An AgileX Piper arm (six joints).
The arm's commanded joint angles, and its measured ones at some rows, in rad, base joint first. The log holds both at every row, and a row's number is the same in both.
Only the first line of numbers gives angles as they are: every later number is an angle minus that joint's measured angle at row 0.
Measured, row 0:
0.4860, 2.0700, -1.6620, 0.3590, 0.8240, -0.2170
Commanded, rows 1 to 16:
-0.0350, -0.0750, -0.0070, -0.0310, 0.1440, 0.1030
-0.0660, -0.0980, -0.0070, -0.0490, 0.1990, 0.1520
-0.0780, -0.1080, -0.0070, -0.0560, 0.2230, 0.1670
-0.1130, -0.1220, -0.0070, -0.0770, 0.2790, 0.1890
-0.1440, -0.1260, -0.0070, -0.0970, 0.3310, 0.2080
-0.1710, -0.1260, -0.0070, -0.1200, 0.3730, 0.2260
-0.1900, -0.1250, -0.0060, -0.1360, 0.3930, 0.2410
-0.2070, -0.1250, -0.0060, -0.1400, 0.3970, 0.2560
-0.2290, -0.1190, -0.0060, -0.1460, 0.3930, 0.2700
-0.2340, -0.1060, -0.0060, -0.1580, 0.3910, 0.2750
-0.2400, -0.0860, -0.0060, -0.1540, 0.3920, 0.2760
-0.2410, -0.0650, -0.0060, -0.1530, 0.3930, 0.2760
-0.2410, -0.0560, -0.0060, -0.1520, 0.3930, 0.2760
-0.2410, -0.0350, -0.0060, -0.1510, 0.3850, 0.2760
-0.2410, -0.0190, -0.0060, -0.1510, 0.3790, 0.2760
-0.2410, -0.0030, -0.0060, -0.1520, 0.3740, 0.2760
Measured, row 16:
-0.2380, -0.0240, -0.0050, -0.1510, 0.3840, 0.2670
